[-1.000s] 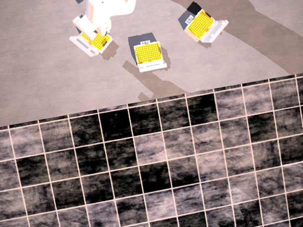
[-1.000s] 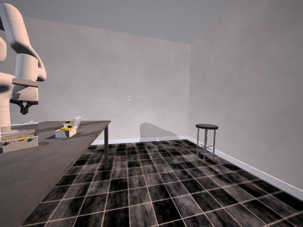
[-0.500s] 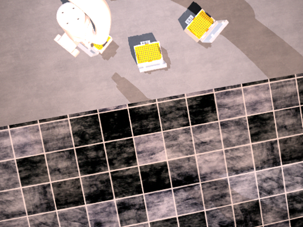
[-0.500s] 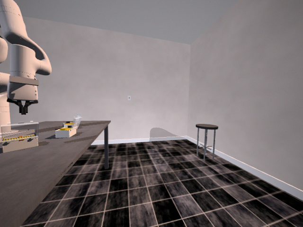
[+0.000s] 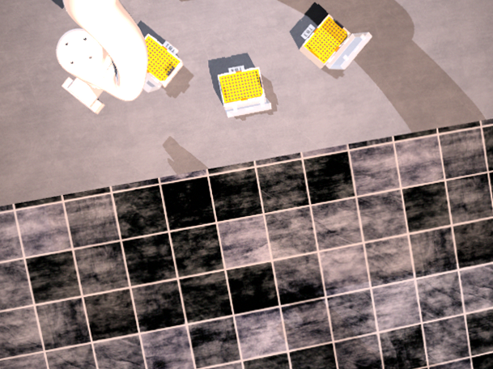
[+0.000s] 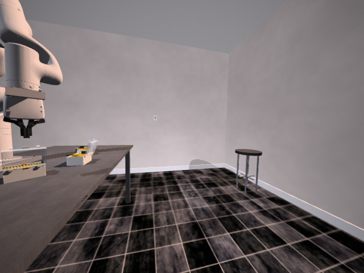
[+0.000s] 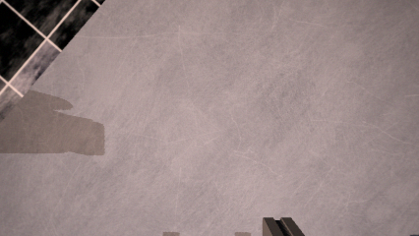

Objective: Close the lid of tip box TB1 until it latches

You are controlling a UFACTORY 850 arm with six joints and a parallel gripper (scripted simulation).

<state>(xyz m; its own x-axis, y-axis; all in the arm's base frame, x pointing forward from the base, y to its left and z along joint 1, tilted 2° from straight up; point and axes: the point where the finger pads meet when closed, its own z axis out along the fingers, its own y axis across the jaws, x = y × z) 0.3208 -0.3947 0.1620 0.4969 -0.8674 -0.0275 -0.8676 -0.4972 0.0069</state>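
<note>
Right now my hand is 110 mm above the clear lid, 50 mm to the right of it and 30 mm past it. The rest, counted from my hand: white tag reading TB1: 200 mm below, 160 mm to the left, 90 mm behind; box: 140 mm below, 100 mm to the left, 60 mm behind.
</note>
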